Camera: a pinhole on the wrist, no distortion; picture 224 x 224 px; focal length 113.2 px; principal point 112.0 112.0 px. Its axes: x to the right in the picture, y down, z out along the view. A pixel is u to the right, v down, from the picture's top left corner.
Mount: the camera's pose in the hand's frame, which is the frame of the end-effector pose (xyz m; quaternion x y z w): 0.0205 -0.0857 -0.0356 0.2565 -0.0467 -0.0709 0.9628
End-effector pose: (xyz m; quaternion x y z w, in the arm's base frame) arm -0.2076 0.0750 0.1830 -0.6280 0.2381 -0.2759 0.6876
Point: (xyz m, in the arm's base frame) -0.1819 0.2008 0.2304
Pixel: 30 215
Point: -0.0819 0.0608 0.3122
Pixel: 208 155
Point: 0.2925 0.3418 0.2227
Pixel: 160 217
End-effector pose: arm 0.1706 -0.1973 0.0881 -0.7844 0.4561 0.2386 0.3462
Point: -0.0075 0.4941 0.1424
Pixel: 10 154
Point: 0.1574 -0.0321 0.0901
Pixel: 15 197
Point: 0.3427 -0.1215 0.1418
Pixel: 114 29
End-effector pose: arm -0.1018 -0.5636 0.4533 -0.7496 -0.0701 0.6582 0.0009
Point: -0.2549 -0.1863 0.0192
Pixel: outside the picture
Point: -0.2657 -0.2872 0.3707
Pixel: 163 80
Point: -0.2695 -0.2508 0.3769
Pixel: 161 68
